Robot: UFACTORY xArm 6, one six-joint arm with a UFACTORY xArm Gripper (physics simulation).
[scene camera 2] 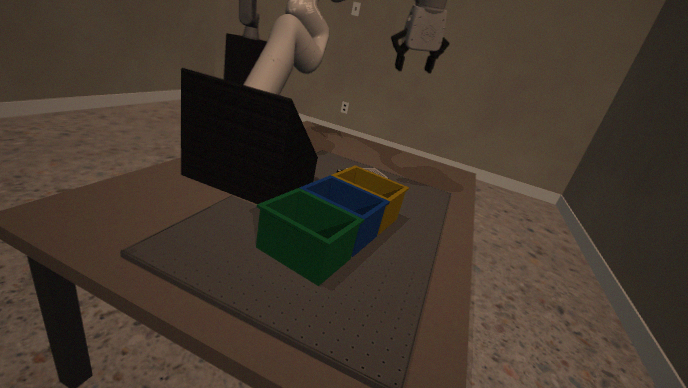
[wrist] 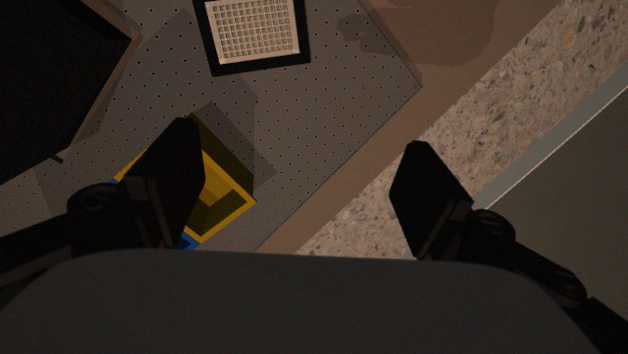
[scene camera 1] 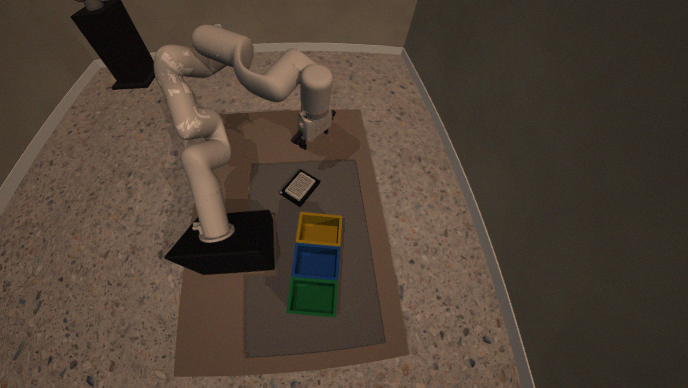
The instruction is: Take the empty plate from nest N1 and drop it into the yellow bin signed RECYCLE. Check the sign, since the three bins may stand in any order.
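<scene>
A pale plate with a grid of wells lies in a black nest on the grey board. In scene camera 2 a sliver of the plate shows behind the yellow bin. The yellow bin stands nearest the nest, at one end of the row of bins. Its sign and the nest's label cannot be read. My gripper is open and empty, high above the table and apart from the plate; scene camera 1 shows it beyond the nest.
A blue bin stands against the yellow bin, and a green bin stands beyond it. The arm's black base block is beside the row. Another black pedestal stands in the background.
</scene>
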